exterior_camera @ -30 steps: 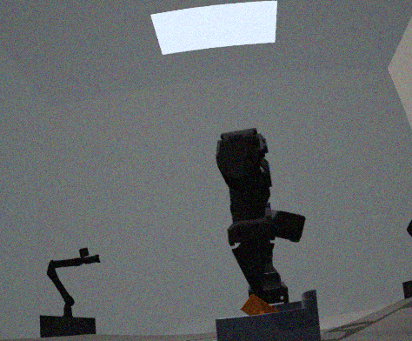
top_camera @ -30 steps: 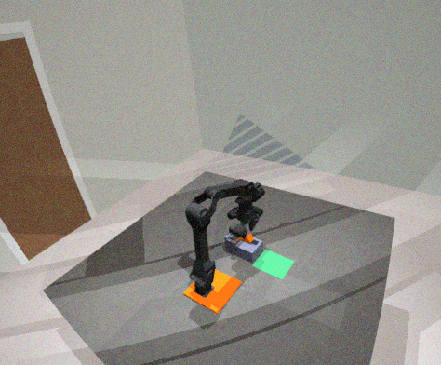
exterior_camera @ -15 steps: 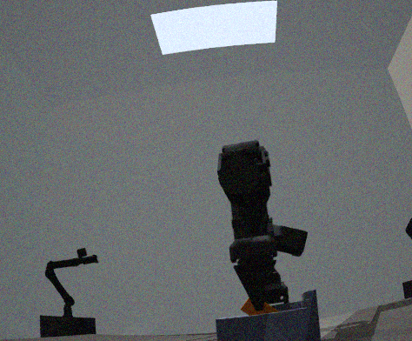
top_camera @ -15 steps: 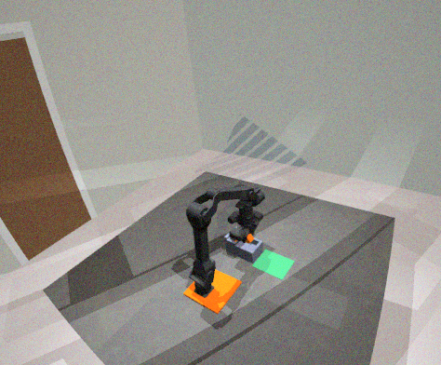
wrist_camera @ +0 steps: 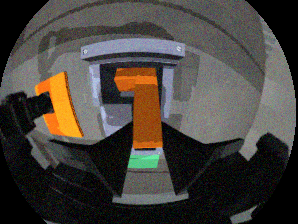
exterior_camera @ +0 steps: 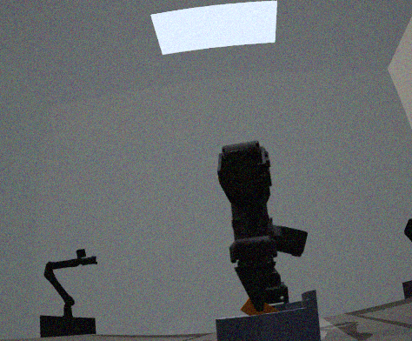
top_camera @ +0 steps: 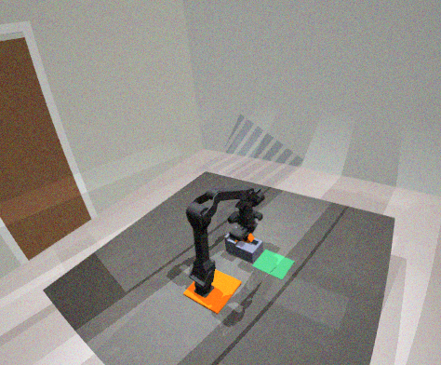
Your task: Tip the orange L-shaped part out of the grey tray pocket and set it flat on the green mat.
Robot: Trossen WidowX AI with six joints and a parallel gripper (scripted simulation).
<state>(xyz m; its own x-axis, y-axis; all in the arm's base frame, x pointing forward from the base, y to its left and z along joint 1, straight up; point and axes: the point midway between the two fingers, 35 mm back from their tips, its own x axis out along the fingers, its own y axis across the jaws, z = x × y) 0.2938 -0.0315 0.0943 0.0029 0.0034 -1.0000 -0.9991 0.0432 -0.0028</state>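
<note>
Right now my gripper tip is 20 mm short of the tray wall, 20 mm to the left of it and 20 mm above it. The rest, counted from my gripper tip: orange L-shaped part (10 mm behind, 30 mm to the left, 30 mm below); green mat (20 mm behind, 140 mm to the right, 80 mm below).
</note>
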